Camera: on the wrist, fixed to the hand. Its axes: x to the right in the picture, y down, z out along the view.
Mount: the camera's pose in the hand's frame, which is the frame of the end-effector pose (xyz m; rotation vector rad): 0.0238 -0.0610 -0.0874 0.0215 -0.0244 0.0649
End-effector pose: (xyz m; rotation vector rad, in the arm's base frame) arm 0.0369 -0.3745 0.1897 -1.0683 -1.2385 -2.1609
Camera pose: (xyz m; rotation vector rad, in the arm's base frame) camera -0.0547 -0.4183 0.1495 -1.1137 -1.2181 -2.0875
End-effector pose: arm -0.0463 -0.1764 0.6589 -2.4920 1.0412 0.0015
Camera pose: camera -0.0022 -0.1891 0.7580 -2.4319 1.1058 0.0400
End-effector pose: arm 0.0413 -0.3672 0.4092 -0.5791 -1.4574 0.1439
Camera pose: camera 0.1130 -0.4338 0.4577 -0.6092 -1.4596 0.2181
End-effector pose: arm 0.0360 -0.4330 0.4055 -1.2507 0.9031 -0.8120
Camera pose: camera -0.0340 -0.5001 0.4558 -1.2042 0.9085 -0.7518
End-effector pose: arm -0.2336 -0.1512 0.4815 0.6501 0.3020 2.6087
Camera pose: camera -0.2735 -0.0955 0.3965 0.7098 0.3066 2.6604
